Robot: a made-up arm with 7 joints.
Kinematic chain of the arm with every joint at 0, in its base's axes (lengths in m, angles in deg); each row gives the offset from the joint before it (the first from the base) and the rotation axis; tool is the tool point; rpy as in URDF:
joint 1: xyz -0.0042 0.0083 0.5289 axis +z
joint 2: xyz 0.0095 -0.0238 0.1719 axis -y
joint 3: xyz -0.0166 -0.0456 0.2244 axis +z
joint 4: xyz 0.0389 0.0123 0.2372 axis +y
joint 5: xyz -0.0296 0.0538 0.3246 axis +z
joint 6: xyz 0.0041 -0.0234 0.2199 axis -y
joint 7: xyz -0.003 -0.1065 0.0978 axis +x
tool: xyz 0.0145 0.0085 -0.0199 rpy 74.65 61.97 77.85
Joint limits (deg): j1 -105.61..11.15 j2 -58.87..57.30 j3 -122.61..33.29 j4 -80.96..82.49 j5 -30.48..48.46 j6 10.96..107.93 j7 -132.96..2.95
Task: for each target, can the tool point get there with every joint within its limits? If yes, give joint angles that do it. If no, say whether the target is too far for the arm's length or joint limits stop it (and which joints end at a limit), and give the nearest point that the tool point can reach.
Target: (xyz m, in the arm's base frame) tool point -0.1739 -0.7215 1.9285
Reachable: no: too far | nearest point -0.1391 -0.5719 1.6733 | short by 0.298 m
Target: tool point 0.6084 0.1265 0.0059
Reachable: no: joint limits stop it (at a limit: joint 1, joint 2, joint 4, joint 5, joint 6, joint 7) | nearest point 0.7445 0.1360 0.3636 | short by 0.383 m
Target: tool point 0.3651 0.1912 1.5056
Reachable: yes | joints -56.41 1.44 -106.44 -59.71 32.54 22.15 -49.14
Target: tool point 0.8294 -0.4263 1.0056
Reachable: yes | joints -5.27 -46.71 -27.06 55.15 16.25 79.36 -30.19
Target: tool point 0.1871 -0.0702 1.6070
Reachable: yes | joints -29.53 26.03 15.40 63.50 27.18 30.95 -34.17
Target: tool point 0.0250 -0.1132 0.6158
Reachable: no: joint limits stop it (at a limit: joint 1, joint 2, joint 3, joint 4, joint 5, joint 6, joint 7) | nearest point 0.2291 -0.5141 0.6734 | short by 0.454 m
